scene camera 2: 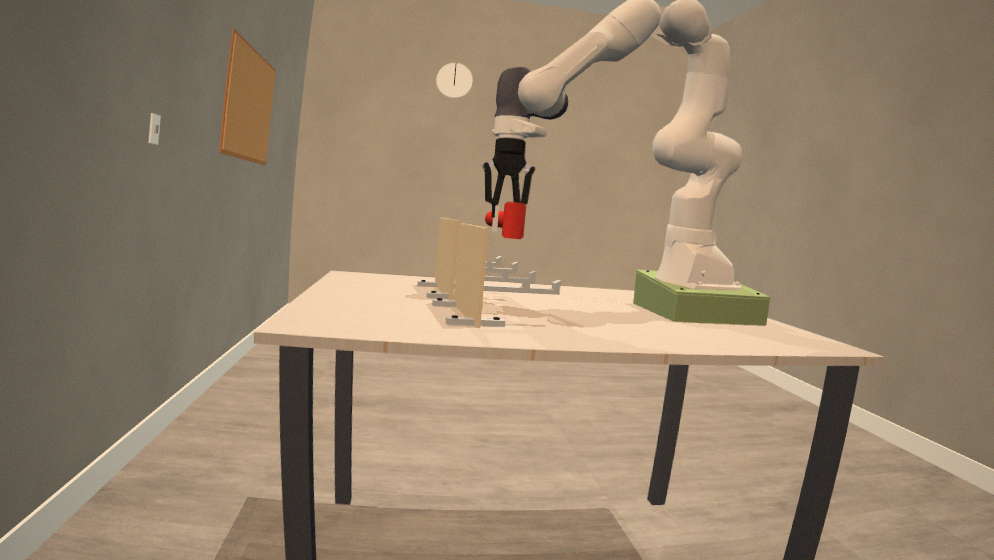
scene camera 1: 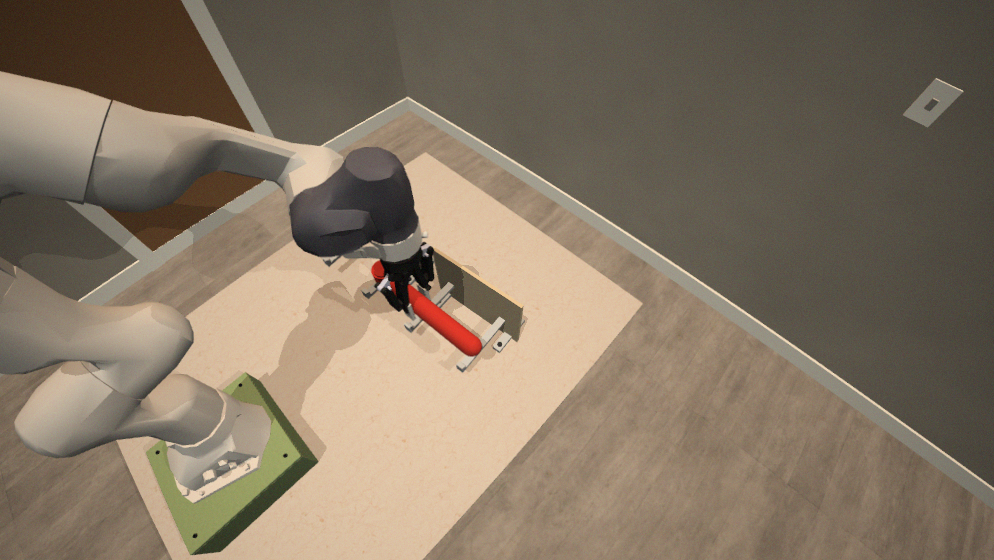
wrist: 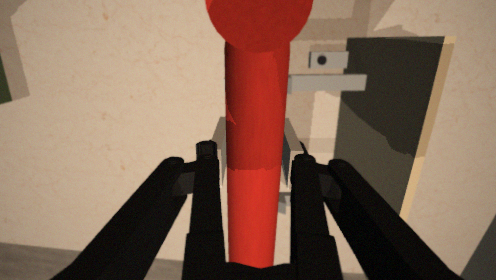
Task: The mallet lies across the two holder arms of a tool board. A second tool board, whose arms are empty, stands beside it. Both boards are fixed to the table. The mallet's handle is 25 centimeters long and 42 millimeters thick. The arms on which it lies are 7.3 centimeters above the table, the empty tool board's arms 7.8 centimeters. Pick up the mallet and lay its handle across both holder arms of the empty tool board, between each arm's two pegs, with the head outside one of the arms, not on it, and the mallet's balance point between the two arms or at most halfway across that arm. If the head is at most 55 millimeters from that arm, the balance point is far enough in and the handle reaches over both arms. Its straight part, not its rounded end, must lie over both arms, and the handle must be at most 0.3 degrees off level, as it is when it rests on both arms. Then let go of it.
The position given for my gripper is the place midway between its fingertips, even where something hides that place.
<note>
I see my gripper (scene camera 1: 418, 308), a mallet (scene camera 1: 440, 321), a tool board (scene camera 1: 497, 308) and a tool board (scene camera 2: 472, 240).
The mallet shows as well in scene camera 2 (scene camera 2: 512, 220) and in the wrist view (wrist: 256, 77). My gripper shows as well in scene camera 2 (scene camera 2: 504, 232) and in the wrist view (wrist: 253, 132).
</note>
